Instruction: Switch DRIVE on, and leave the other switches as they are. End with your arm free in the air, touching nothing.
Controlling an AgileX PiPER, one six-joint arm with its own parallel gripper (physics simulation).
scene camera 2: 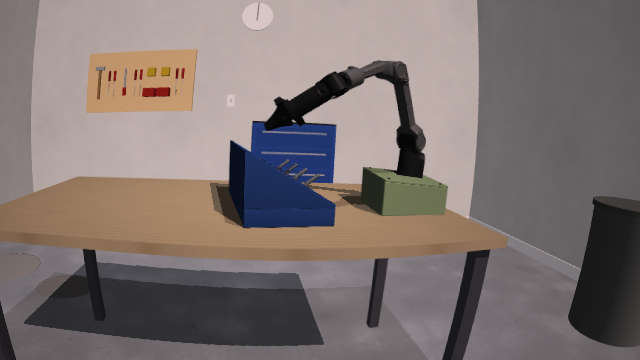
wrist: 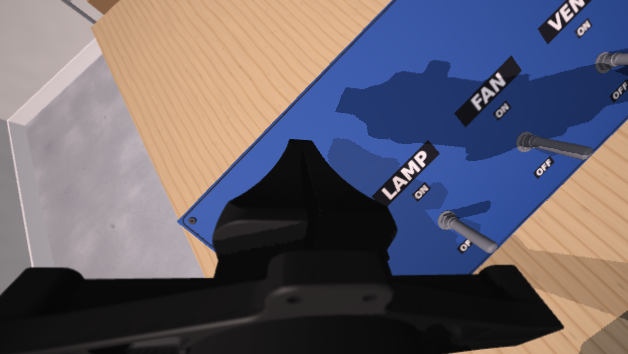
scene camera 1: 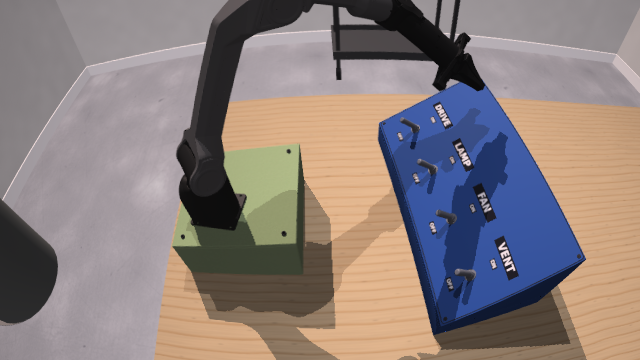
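Observation:
A blue sloped switch box (scene camera 1: 530, 200) (scene camera 2: 280, 200) (wrist: 280, 135) stands on the table. In scene camera 1 the DRIVE lever (scene camera 1: 410, 124) is at the box's far end and leans toward OFF. The LAMP lever (scene camera 1: 427, 166) (wrist: 467, 231), FAN lever (scene camera 1: 446, 216) (wrist: 555, 146) and VENT lever (scene camera 1: 465, 274) (wrist: 616, 61) also lean toward OFF. My gripper (scene camera 1: 481, 87) (scene camera 2: 269, 127) (wrist: 299, 154) is shut and empty, fingertips together, above the box's high edge at the DRIVE end. It is apart from the levers. In the wrist view DRIVE does not show, behind my gripper.
A green block (scene camera 1: 265, 175) (scene camera 2: 415, 197) carries the arm's base on the wooden table (scene camera 1: 350, 120) (scene camera 2: 150, 215). A dark cart (scene camera 1: 382, 55) stands beyond the table. A blue drawer cabinet (scene camera 2: 310, 142) stands behind it. A dark bin (scene camera 1: 22, 270) (scene camera 2: 607, 270) stands to one side.

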